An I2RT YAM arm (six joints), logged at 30 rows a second.
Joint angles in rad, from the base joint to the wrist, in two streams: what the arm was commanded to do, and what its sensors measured. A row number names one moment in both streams.
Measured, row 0: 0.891 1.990 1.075 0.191 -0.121 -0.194
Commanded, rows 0 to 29: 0.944 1.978 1.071 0.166 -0.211 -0.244; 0.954 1.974 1.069 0.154 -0.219 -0.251; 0.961 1.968 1.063 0.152 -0.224 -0.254; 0.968 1.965 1.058 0.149 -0.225 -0.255; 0.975 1.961 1.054 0.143 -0.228 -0.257; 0.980 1.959 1.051 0.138 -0.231 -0.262; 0.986 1.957 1.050 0.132 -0.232 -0.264; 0.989 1.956 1.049 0.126 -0.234 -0.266; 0.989 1.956 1.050 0.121 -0.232 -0.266; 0.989 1.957 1.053 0.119 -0.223 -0.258; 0.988 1.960 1.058 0.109 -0.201 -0.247; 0.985 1.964 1.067 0.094 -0.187 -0.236; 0.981 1.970 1.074 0.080 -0.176 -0.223; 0.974 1.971 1.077 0.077 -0.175 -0.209; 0.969 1.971 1.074 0.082 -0.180 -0.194; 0.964 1.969 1.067 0.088 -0.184 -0.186; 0.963 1.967 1.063 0.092 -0.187 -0.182; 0.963 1.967 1.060 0.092 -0.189 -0.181; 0.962 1.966 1.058 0.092 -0.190 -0.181; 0.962 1.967 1.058 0.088 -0.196 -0.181; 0.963 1.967 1.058 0.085 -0.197 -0.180; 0.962 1.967 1.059 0.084 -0.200 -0.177; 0.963 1.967 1.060 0.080 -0.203 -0.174; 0.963 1.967 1.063 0.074 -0.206 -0.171; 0.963 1.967 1.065 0.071 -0.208 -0.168; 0.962 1.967 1.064 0.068 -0.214 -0.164; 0.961 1.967 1.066 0.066 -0.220 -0.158; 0.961 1.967 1.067 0.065 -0.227 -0.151; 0.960 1.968 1.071 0.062 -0.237 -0.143; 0.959 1.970 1.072 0.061 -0.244 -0.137
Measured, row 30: 0.952 1.967 1.065 0.132 -0.186 -0.171
